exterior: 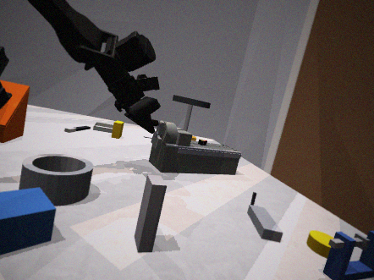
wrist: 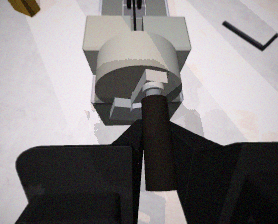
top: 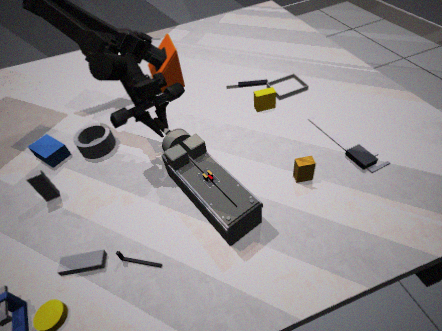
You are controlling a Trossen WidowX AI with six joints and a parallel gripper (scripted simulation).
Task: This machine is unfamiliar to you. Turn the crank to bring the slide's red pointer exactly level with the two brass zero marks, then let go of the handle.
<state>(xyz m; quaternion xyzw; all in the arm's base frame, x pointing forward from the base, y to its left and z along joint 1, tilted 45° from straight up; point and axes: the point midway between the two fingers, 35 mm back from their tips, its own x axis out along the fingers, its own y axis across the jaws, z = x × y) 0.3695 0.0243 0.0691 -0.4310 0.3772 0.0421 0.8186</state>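
Now: gripper tip 2 cm past the dark crank handle, 1 cm to the left of it and 2 cm below it. The rest, counted from my gripper tip: black hex key 25 cm ahead, 12 cm to the right, 8 cm below; then blue block 14 cm behind, 34 cm to the right, 7 cm below; then red pointer 16 cm ahead, 8 cm to the left, 1 cm below.
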